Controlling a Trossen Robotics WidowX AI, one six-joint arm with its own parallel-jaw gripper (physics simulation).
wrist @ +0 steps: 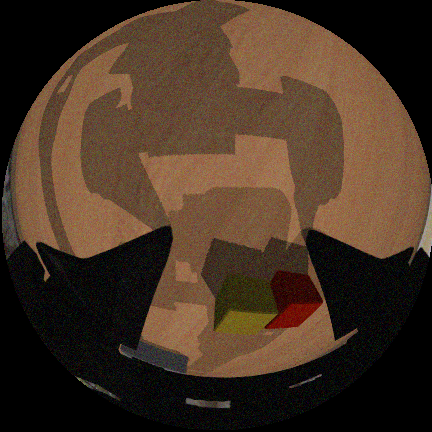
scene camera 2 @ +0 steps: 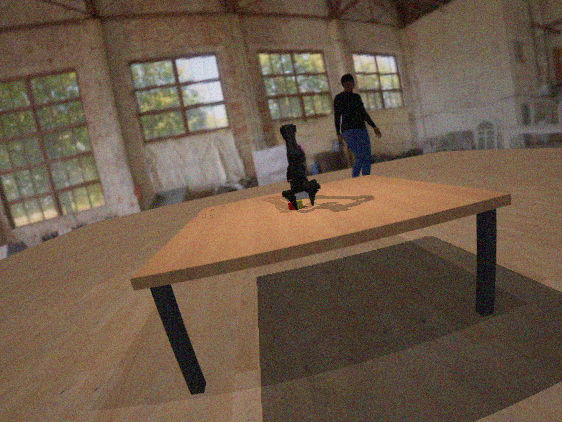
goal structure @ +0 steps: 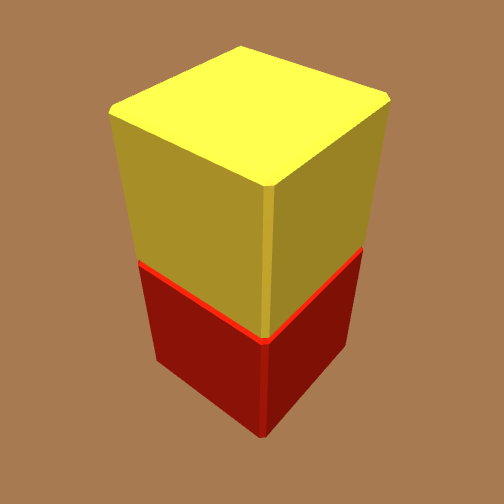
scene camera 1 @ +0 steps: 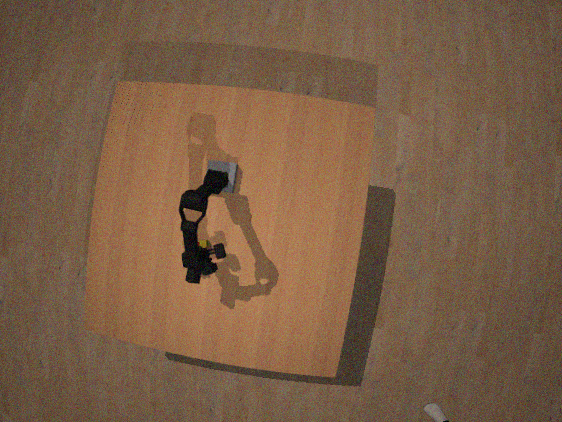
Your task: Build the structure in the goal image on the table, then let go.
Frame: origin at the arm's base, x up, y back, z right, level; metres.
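Where they show: gripper, fingertip midpoint: [wrist: 243,235] [scene camera 2: 305,207] [scene camera 1: 208,253]; arm's base at its link origin: [wrist: 149,364] [scene camera 1: 220,179].
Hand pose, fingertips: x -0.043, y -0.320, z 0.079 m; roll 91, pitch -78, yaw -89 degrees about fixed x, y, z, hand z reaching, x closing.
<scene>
Each offset is from my fingertips to the top centre of the thing. Level surfaces: height alone.
A yellow block {dx +0.033, dy +0.047, dz +0.014 m} [scene camera 1: 204,243] [scene camera 2: 300,203] [wrist: 245,321] and a red block {dx +0.033, dy +0.038, dz +0.048 m} [scene camera 2: 291,206] [wrist: 295,314] sit side by side on the table, touching or almost touching. In the wrist view they lie low, right of the middle, with the red block to the right, close to the right finger. My gripper [scene camera 2: 304,205] [wrist: 243,235] is open, low over the table, with its fingers on either side of the two blocks in the wrist view. Nothing is held. The red block does not show in scene camera 1, and a finger partly covers the blocks in scene camera 2.
The wooden table {dx +0.000 m} [scene camera 1: 300,200] [scene camera 2: 350,220] carries the arm's grey base [scene camera 1: 233,179] [wrist: 162,356]. The arm's dark shadows fall across the table and around the blocks. A person [scene camera 2: 352,112] in a black top stands beyond the table.
</scene>
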